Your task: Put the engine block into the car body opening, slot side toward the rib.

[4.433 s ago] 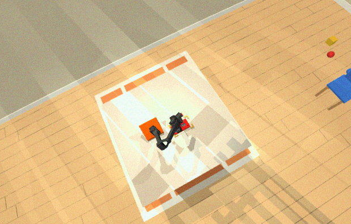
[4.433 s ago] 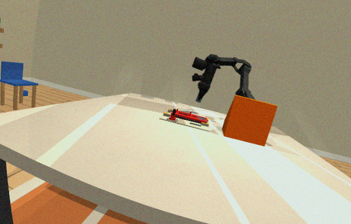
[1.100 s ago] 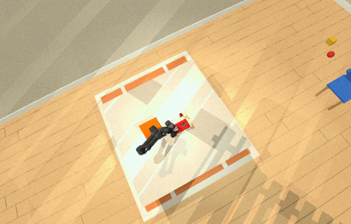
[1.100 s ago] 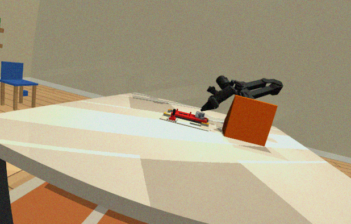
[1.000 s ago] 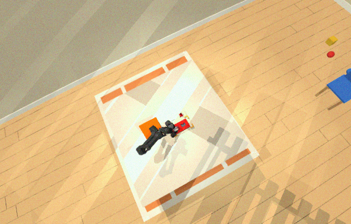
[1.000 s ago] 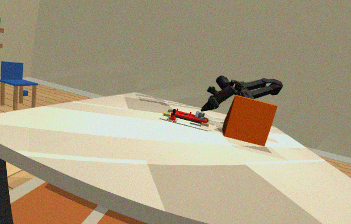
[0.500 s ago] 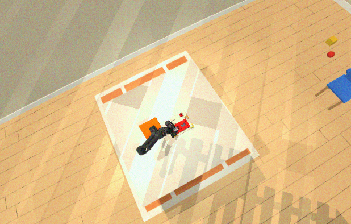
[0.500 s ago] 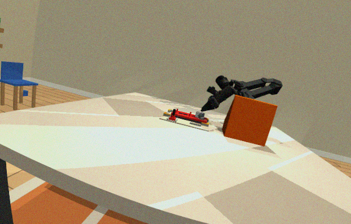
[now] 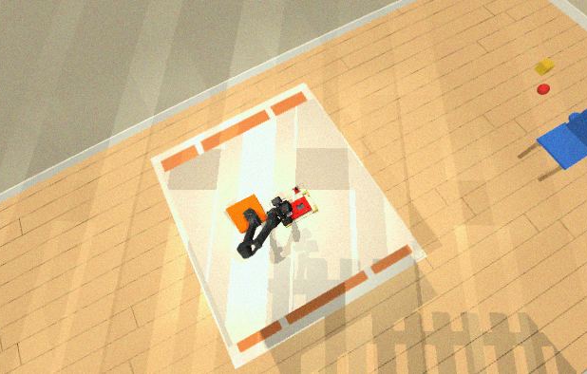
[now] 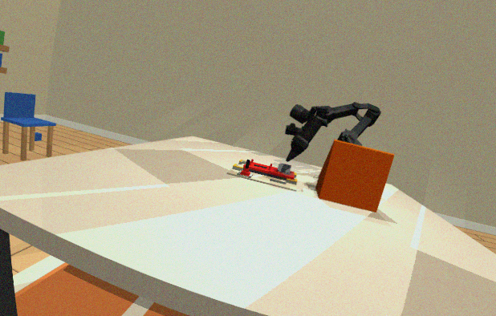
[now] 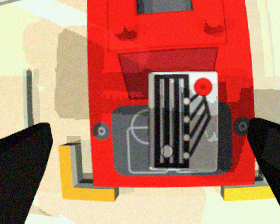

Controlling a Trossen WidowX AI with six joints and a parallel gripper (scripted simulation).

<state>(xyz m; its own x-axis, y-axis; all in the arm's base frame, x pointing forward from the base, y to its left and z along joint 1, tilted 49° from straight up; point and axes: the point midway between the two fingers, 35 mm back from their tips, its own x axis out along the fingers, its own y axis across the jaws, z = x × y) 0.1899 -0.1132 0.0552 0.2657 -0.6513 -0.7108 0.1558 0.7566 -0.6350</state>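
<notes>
The engine block lies 1 cm to the right of my gripper tip and 3 cm below it.
</notes>
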